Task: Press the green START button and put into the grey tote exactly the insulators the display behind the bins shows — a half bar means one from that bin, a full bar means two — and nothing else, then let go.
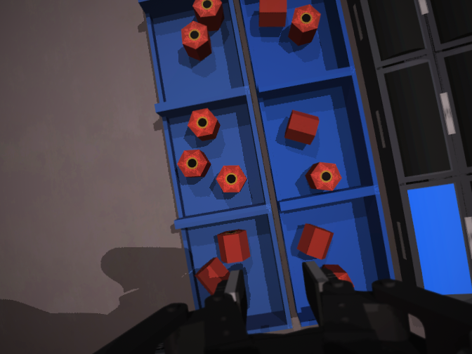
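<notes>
My gripper is partly open and empty, above the near end of two rows of blue bins. Red hexagonal insulators lie in the bins. The left row shows two in the far bin, three in the middle bin, such as one upright insulator, and two in the near bin, including a lying insulator. The right row shows two per bin, including a lying insulator and another lying insulator. The display at the right has one lit blue bar; its other visible cells are dark. The START button and grey tote do not show.
Low blue walls divide the bins, with a narrow gap between the two rows. The display's dark frame runs along the right row. Brown table surface lies to the left, with the arm's shadow at lower left.
</notes>
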